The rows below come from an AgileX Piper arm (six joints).
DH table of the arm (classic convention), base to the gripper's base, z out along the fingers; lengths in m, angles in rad. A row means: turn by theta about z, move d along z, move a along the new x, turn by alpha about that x. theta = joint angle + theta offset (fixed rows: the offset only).
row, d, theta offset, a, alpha
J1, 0.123, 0, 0, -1.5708
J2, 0, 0.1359, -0.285, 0
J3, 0, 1.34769, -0.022, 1.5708
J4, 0.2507, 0, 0, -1.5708
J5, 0, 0, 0, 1.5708
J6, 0.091, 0, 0, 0
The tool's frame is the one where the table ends.
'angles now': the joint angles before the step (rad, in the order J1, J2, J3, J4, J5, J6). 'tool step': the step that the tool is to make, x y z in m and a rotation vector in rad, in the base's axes. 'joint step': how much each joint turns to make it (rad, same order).
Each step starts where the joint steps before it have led.
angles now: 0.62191, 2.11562, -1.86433, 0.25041, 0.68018, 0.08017
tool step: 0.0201, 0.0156, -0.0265, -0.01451, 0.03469, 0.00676
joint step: 0.00000, 0.13352, -0.13911, 0.00393, 0.04291, 0.00431
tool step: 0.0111, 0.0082, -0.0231, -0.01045, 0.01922, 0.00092
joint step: -0.00009, 0.08363, -0.06809, 0.00231, 0.00633, 0.00025
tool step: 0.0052, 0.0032, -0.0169, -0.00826, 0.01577, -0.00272
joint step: -0.00093, 0.04543, -0.02289, 0.00274, -0.00508, 0.00001
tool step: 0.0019, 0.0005, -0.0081, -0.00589, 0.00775, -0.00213
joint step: -0.00116, 0.01754, -0.00358, 0.00004, -0.00434, -0.00017
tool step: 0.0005, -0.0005, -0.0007, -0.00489, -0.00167, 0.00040
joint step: -0.00076, 0.00154, -0.00080, -0.00519, 0.00074, 0.00014
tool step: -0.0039, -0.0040, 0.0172, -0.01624, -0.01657, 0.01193
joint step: -0.00004, -0.03889, 0.00554, -0.02461, 0.03017, -0.00016
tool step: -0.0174, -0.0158, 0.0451, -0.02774, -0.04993, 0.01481
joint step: 0.00013, -0.13796, 0.07920, -0.05333, 0.03485, 0.00021
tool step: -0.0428, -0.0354, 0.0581, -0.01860, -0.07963, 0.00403
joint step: 0.00006, -0.26264, 0.22248, -0.06152, -0.01408, 0.00011
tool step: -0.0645, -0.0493, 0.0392, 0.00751, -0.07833, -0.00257
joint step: 0.00012, -0.32256, 0.31143, -0.03919, -0.05728, 0.00019
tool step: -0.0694, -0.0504, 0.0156, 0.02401, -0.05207, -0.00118
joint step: -0.00009, -0.31381, 0.28184, -0.01051, -0.02442, -0.00011
